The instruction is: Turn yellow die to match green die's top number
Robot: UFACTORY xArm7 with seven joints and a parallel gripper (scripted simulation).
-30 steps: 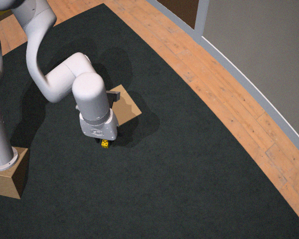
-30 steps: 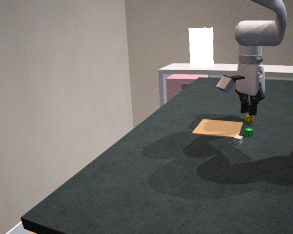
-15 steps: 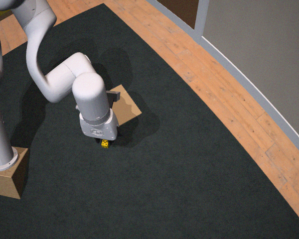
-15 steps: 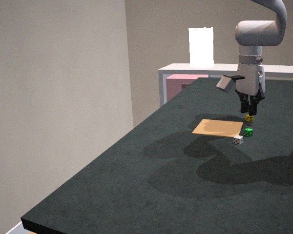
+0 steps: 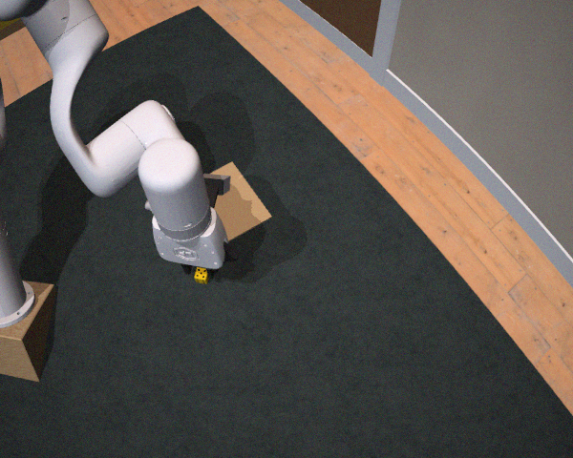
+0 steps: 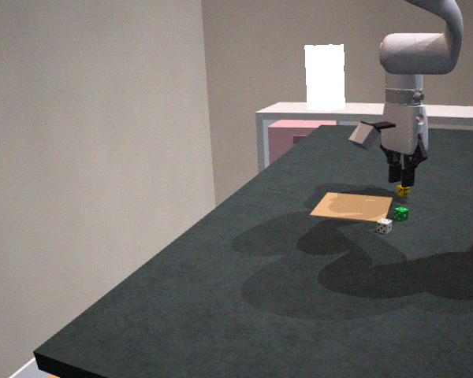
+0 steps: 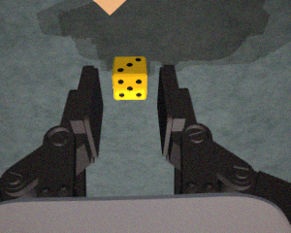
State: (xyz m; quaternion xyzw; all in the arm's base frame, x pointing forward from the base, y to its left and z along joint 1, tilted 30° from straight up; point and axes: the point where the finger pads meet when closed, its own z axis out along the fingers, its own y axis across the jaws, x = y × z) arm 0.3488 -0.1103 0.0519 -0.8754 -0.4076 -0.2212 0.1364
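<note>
My gripper is now 10 mm to the left of the yellow die and 40 mm above it. The rest, counted from my hand: white die 10 mm behind, 210 mm to the left, 40 mm below; then green die 30 mm behind, 140 mm to the left, 40 mm below; then tan mat 70 mm ahead, 110 mm to the left, 40 mm below.
</note>
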